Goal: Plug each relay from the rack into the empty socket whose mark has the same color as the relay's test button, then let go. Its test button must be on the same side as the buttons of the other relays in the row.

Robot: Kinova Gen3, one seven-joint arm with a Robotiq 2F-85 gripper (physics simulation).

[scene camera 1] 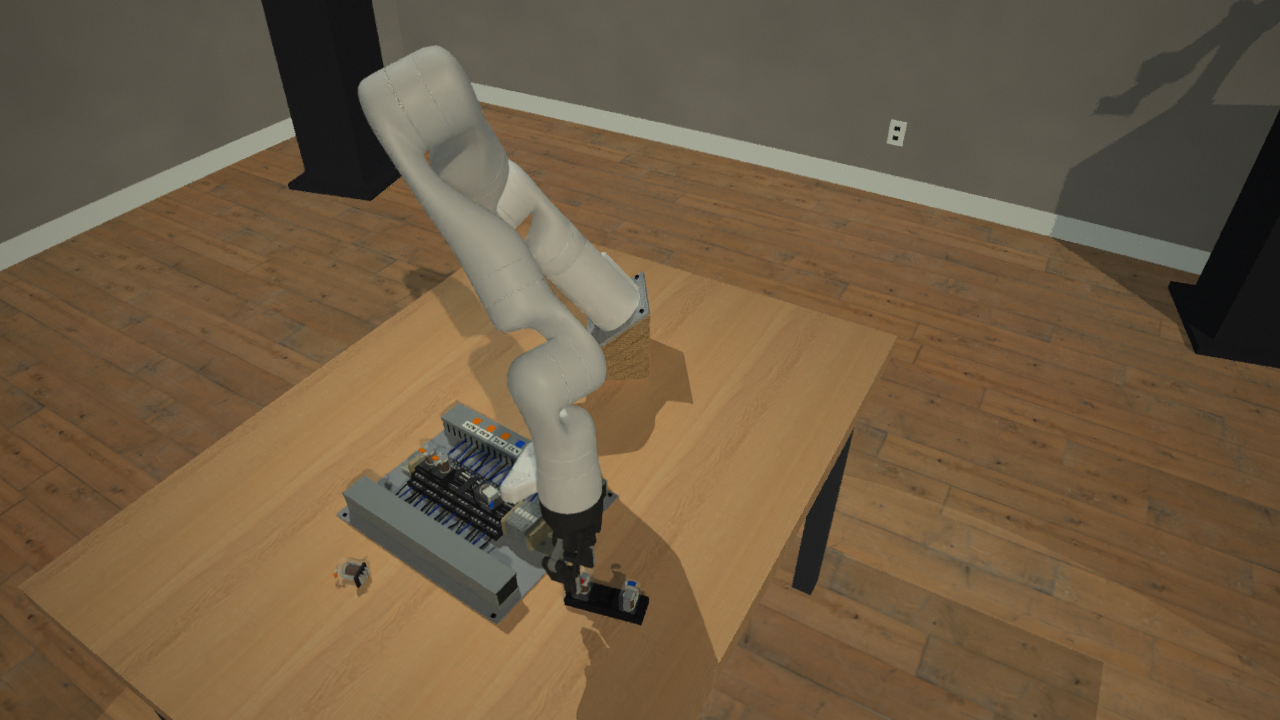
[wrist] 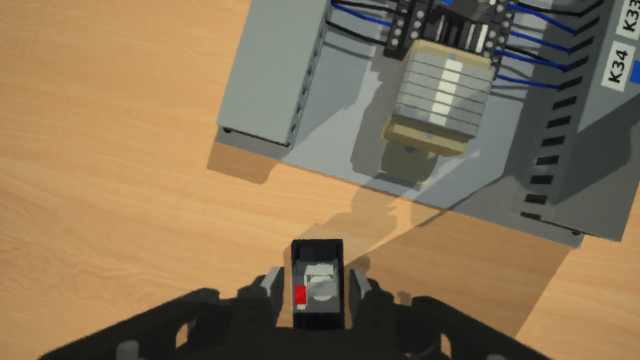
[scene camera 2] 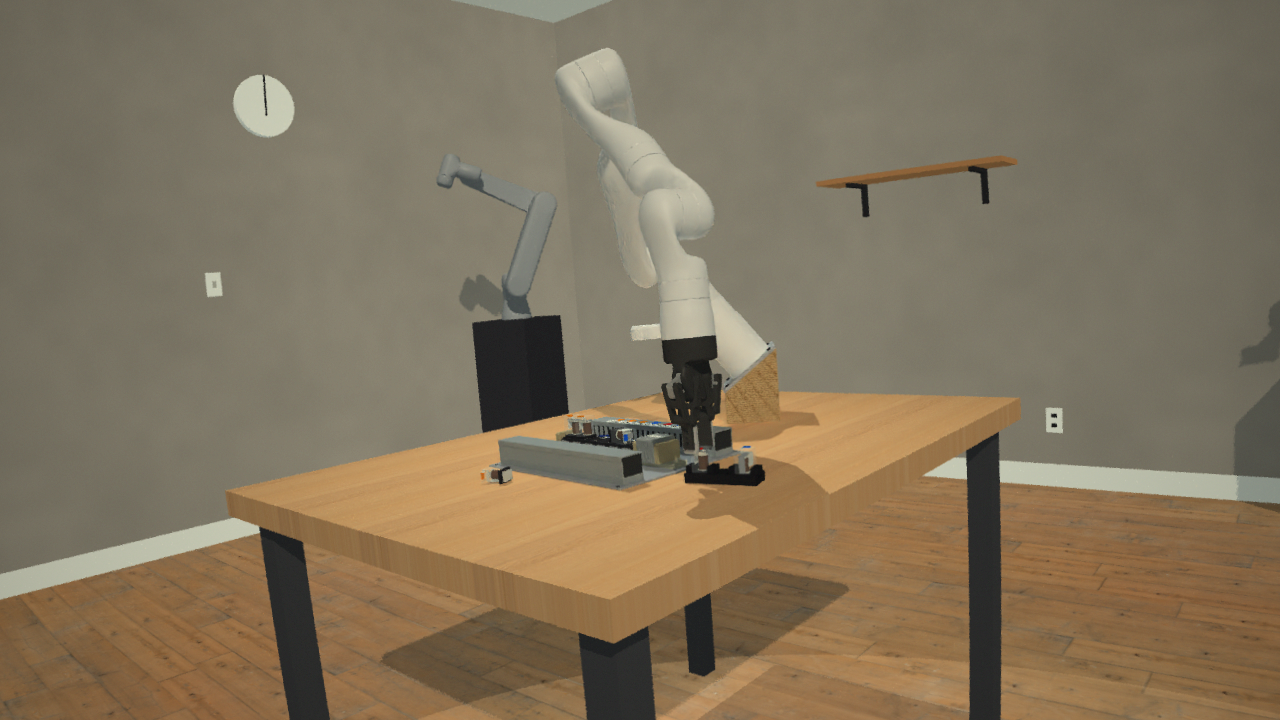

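Seen in the pictures: gripper, fingertip midpoint: [scene camera 1: 580, 577] [wrist: 316, 285] [scene camera 2: 699, 450]; arm's base, origin of the base link: [scene camera 1: 618, 310] [scene camera 2: 750, 363].
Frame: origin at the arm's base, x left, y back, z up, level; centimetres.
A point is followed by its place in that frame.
My gripper [scene camera 1: 573, 580] @[x 10.9, y -50.0, z -6.6 cm] [scene camera 2: 699, 445] @[x 10.9, y -50.0, z -6.6 cm] [wrist: 316, 285] @[x 10.9, y -50.0, z -6.6 cm] is open; in the wrist view its fingertips stand on both sides of the red-button relay [wrist: 321, 287] @[x 10.9, y -49.7, z -6.2 cm] [scene camera 1: 584, 585] @[x 12.0, y -51.3, z -6.2 cm] [scene camera 2: 702, 462] @[x 11.9, y -51.5, z -7.9 cm], with gaps. This relay stands in the black rack [wrist: 317, 246] @[x 9.2, y -50.0, z -8.7 cm] [scene camera 1: 607, 609] @[x 15.1, y -51.7, z -9.5 cm] [scene camera 2: 723, 478] @[x 15.0, y -51.8, z -10.0 cm], its red button towards the left finger. A blue-button relay [scene camera 1: 630, 596] @[x 18.1, y -51.2, z -6.2 cm] [scene camera 2: 745, 461] @[x 18.3, y -51.5, z -7.6 cm] stands at the rack's other end; the gripper hides it in the wrist view. An empty socket [wrist: 462, 36] @[x -3.5, y -40.9, z -7.7 cm] lies beside the terminal block, next to a seated relay [scene camera 1: 488, 495] @[x -6.0, y -41.4, z -5.6 cm] partly cut off in the wrist view. The K34 label [wrist: 616, 66] @[x -1.1, y -32.9, z -6.5 cm] has a blue mark [wrist: 636, 73] @[x -0.7, y -31.8, z -6.5 cm].
The grey panel's ducts [scene camera 1: 429, 546] @[x -10.2, y -51.3, z -6.6 cm] [scene camera 2: 568, 458] @[x -9.7, y -51.9, z -7.9 cm] [wrist: 275, 70] @[x -1.5, y -52.0, z -6.6 cm] flank the socket row. A terminal block [wrist: 442, 95] @[x 0.4, y -42.8, z -6.2 cm] [scene camera 1: 525, 524] @[x 0.8, y -44.2, z -6.3 cm] [scene camera 2: 657, 449] @[x 2.0, y -45.6, z -7.6 cm] stands at the row's near end. A loose relay [scene camera 1: 353, 574] @[x -18.9, y -57.2, z -8.8 cm] [scene camera 2: 496, 474] @[x -18.9, y -57.8, z -9.4 cm] lies on its side on the table [scene camera 1: 268, 501] @[x -40.0, y -48.4, z -10.9 cm] beyond the front duct.
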